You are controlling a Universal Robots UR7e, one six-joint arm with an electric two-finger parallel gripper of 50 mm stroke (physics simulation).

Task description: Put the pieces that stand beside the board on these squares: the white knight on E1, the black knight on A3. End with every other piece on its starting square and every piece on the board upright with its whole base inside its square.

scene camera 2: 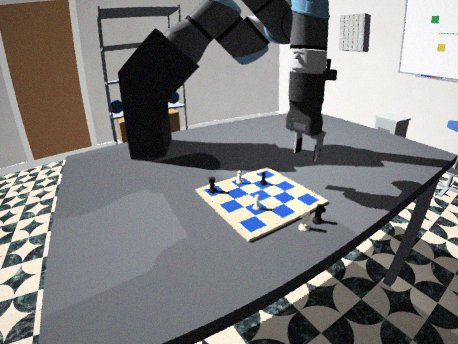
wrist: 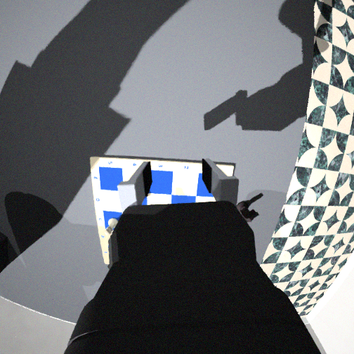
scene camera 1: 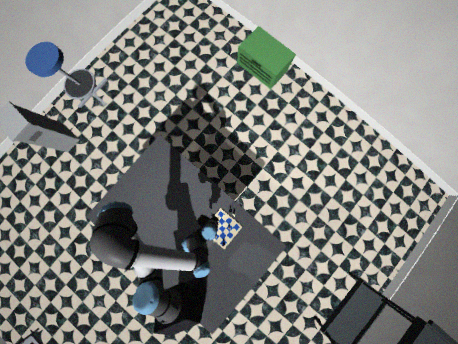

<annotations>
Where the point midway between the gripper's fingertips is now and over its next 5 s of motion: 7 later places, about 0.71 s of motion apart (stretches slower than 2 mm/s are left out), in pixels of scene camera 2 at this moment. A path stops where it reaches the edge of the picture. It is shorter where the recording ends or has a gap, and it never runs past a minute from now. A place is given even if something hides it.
My gripper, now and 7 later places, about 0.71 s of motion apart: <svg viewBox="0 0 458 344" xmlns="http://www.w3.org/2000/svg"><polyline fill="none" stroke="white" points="307,155 289,166 295,169 308,186 308,203 306,211 305,222 312,186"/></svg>
</annotations>
